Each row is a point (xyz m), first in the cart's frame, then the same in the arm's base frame.
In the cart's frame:
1: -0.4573 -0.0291 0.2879
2: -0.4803 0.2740 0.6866
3: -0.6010 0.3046 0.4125
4: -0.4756 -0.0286 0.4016
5: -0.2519 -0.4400 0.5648
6: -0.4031 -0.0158 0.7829
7: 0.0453 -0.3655 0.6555
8: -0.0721 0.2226 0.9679
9: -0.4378 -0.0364 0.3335
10: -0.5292 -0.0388 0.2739
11: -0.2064 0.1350 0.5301
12: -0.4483 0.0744 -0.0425
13: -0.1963 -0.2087 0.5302
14: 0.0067 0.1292 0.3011
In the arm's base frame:
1: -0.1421 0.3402 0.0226
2: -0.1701 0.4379 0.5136
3: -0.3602 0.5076 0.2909
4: -0.1292 0.2921 0.1265
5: 0.2635 -0.0066 0.0763
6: 0.0298 0.1987 0.4682
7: 0.5254 0.1533 0.1651
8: 0.2866 0.4750 0.7098
9: -0.1102 0.3265 0.0588
10: -0.2065 0.3056 0.0119
11: 0.0850 0.4997 0.2901
12: -0.2576 0.5472 -0.2299
13: 0.2197 0.2208 0.1407
14: 0.2182 0.6703 0.0642

